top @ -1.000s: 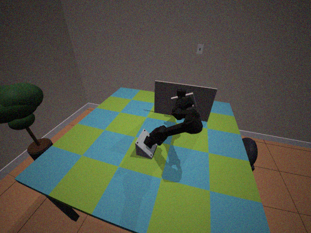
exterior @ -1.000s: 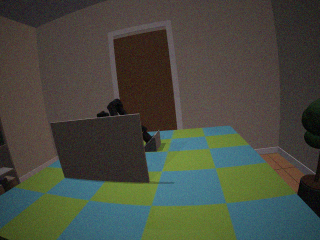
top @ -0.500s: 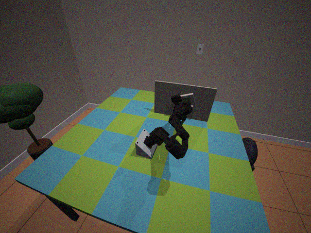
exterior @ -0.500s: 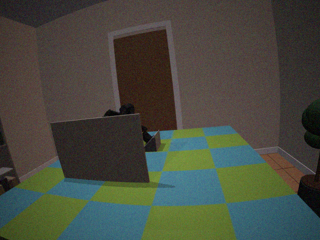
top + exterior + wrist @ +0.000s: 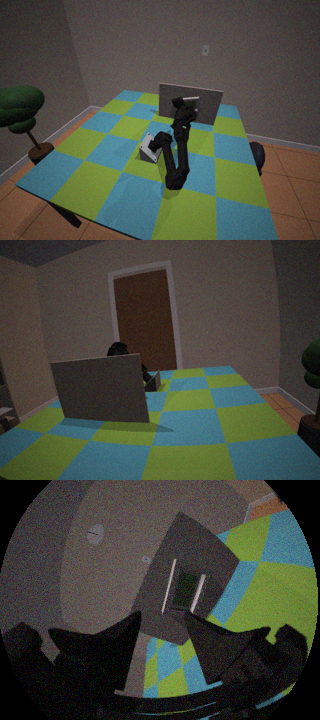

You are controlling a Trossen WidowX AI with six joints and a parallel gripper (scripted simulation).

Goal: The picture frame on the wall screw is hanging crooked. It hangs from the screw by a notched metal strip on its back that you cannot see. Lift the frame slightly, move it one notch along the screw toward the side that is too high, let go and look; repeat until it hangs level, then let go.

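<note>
My gripper tip is now 18 cm short of the picture frame, 9 cm above it and 2 cm to the left of it.
</note>
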